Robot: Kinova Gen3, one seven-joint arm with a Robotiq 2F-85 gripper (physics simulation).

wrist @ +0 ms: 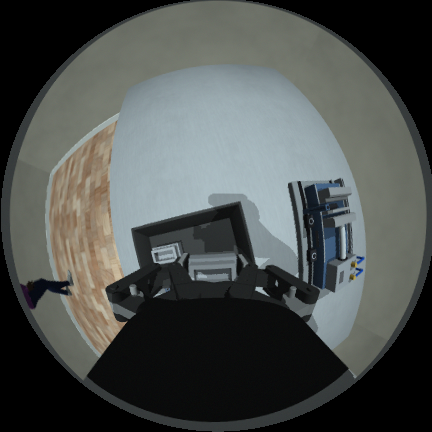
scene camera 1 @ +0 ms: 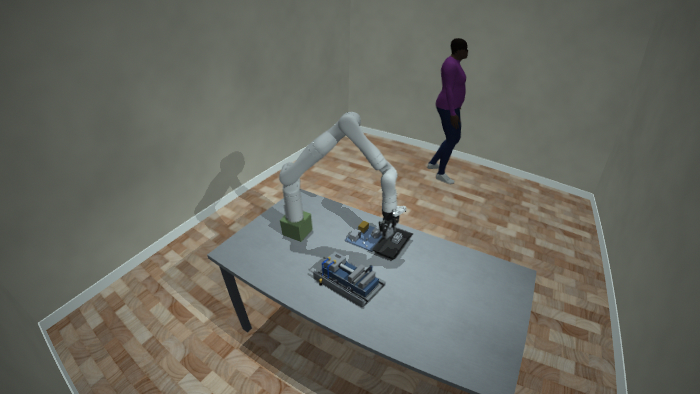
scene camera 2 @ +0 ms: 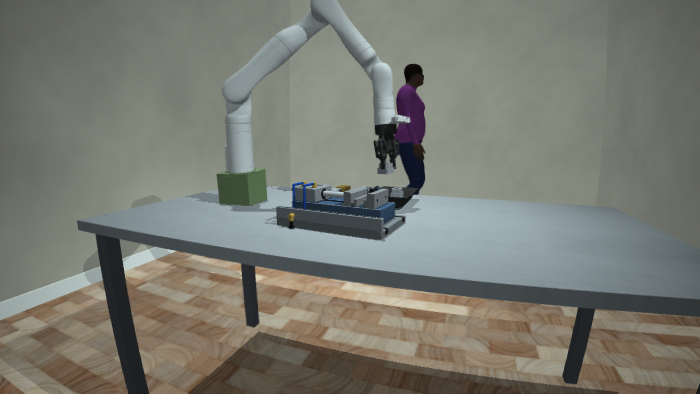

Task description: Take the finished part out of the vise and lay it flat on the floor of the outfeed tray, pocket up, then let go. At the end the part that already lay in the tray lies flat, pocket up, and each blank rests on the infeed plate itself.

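Places are measured from the arm's base along level axes (x right, y back, z down), in metres.
Where they show: gripper, fingertip midpoint: (wrist: 212, 260) (scene camera 1: 389, 233) (scene camera 2: 389, 170); arm's base, link origin: (scene camera 1: 295, 216) (scene camera 2: 241, 170).
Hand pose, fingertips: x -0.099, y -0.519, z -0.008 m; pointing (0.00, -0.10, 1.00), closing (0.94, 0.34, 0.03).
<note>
Things, the pixels of their centre, and the offset from my fingertips. "pt": a spot on its surface instead.
- light grey block, body centre: (wrist: 212, 270) (scene camera 2: 385, 168) dx -0.003, dy +0.011, dz -0.006 m
- black outfeed tray, surface spot: (wrist: 246, 226) pt dx +0.075, dy -0.021, dz +0.080 m
- part, body centre: (wrist: 166, 253) (scene camera 2: 397, 192) (scene camera 1: 397, 237) dx -0.097, dy -0.018, dz +0.093 m
- vise, body centre: (scene camera 2: 342, 205) (wrist: 334, 233) (scene camera 1: 349, 274) dx +0.295, dy +0.080, dz +0.073 m
- blue infeed plate, body centre: (scene camera 1: 366, 236) dx -0.059, dy +0.150, dz +0.119 m
- orange-yellow block, body centre: (scene camera 2: 343, 190) (scene camera 1: 363, 226) dx -0.108, dy +0.194, dz +0.097 m
My gripper (scene camera 1: 388, 230) (scene camera 2: 385, 164) (wrist: 212, 260) is shut on the finished part, a light grey block (scene camera 2: 384, 170) (wrist: 213, 273). It holds the part above the black outfeed tray (scene camera 1: 392, 250) (wrist: 246, 226); in scene camera 2 the part hangs well above table level. The part's recess shows in the wrist view. The other part (scene camera 1: 397, 237) (scene camera 2: 397, 191) (wrist: 165, 254) lies in the tray with its pocket up, left of the held part in the wrist view. The vise (scene camera 1: 351, 278) (scene camera 2: 345, 209) (wrist: 320, 235) has a gap between its jaws. The blue infeed plate (scene camera 1: 356, 243) carries grey blocks (scene camera 1: 354, 234), partly hidden.
An orange-yellow block (scene camera 1: 363, 226) (scene camera 2: 343, 188) stands at the infeed plate, beside the tray. The green arm base (scene camera 1: 296, 226) (scene camera 2: 242, 187) is at the table's left. A person (scene camera 1: 453, 90) (scene camera 2: 411, 110) (wrist: 47, 286) stands on the floor beyond the table.
</note>
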